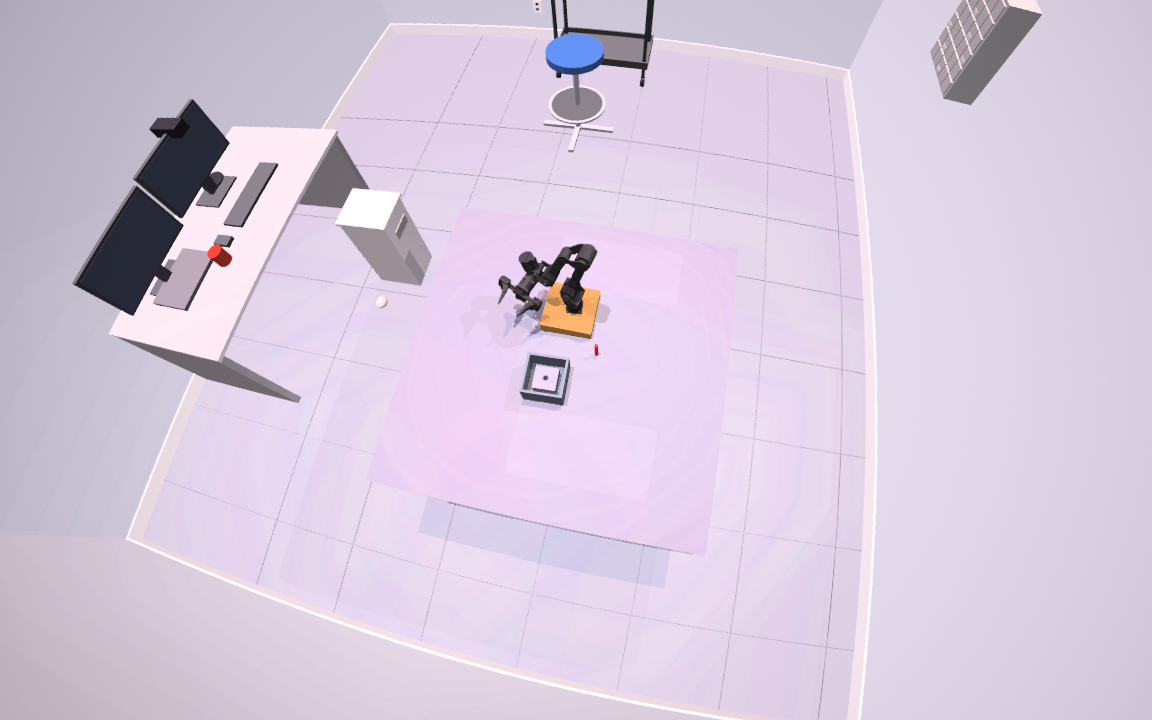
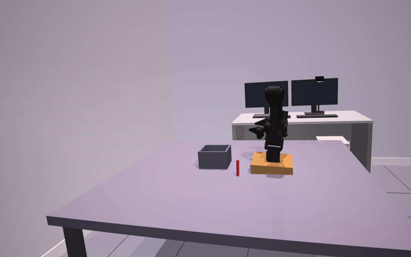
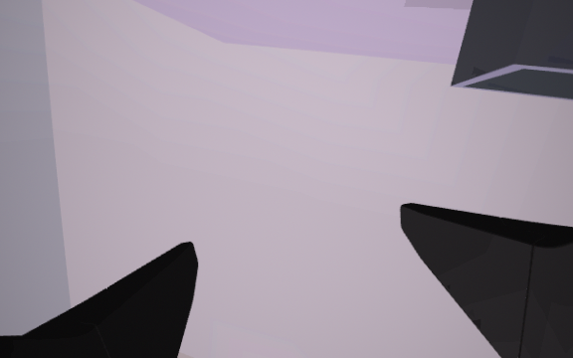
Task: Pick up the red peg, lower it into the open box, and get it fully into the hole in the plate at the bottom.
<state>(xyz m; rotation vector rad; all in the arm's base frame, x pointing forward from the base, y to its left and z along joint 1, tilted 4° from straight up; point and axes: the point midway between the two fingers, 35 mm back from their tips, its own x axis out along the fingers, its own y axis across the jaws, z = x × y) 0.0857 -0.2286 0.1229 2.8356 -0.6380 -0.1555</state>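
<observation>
My gripper tip is 34 cm to the right of the red peg, 15 cm above it and 7 cm short of it. From my gripper tip the other things lie so: dark box: 21 cm ahead, 16 cm to the left, 16 cm below; pale plate: 21 cm ahead, 16 cm to the left, 14 cm below.
</observation>
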